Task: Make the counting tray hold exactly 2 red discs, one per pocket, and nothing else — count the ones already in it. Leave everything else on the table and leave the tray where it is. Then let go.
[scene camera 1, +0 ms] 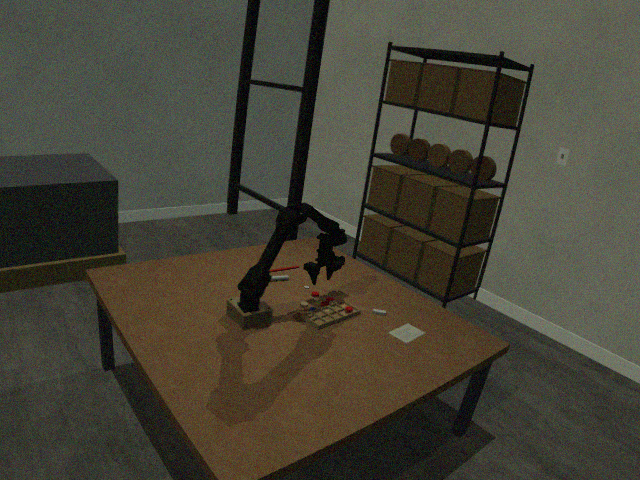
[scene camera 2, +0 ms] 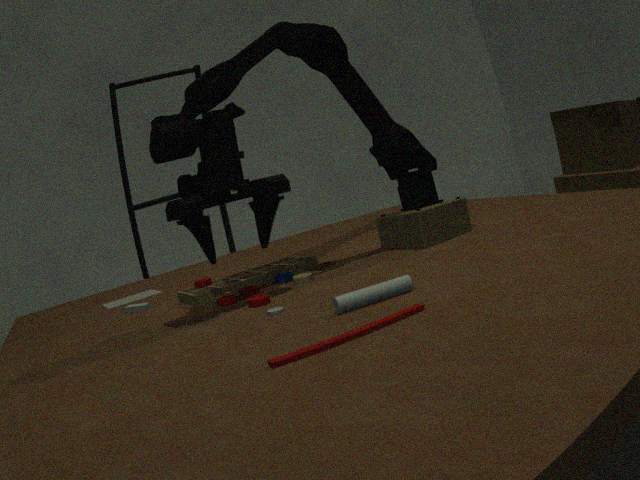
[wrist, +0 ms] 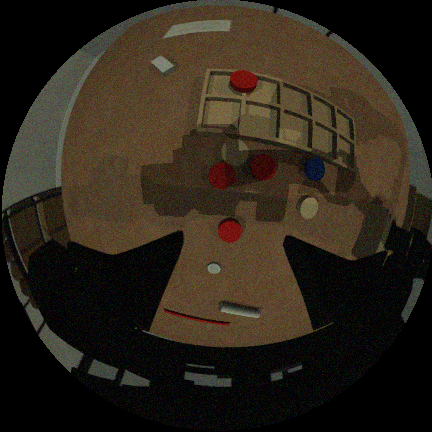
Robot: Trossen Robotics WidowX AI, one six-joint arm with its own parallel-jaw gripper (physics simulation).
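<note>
The pale tray (scene camera 1: 340,320) (wrist: 203,107) has two rows of pockets. One red disc (scene camera 1: 348,308) (scene camera 2: 203,282) (wrist: 244,81) rests high over the wall between two far-row pockets at one end. Three red discs lie outside: one (scene camera 1: 315,293) (scene camera 2: 258,300) (wrist: 230,230) farthest from the tray, one (scene camera 2: 227,300) (wrist: 221,176) and one (scene camera 2: 249,290) (wrist: 263,167) nearer its edge, in shadow. My gripper (scene camera 1: 321,281) (scene camera 2: 239,254) (wrist: 234,238) is wide open and empty, above the table beside the tray. In the wrist view the farthest loose disc shows between the fingertips.
A blue disc (scene camera 2: 283,277) (wrist: 315,169) and two beige discs (wrist: 235,152) (wrist: 309,207) lie by the tray. A small white disc (scene camera 2: 275,310) (wrist: 214,268), white cylinder (scene camera 2: 373,294) (wrist: 240,310), red stick (scene camera 2: 346,336), white block (wrist: 163,65) and white sheet (scene camera 1: 406,333) also lie on the table.
</note>
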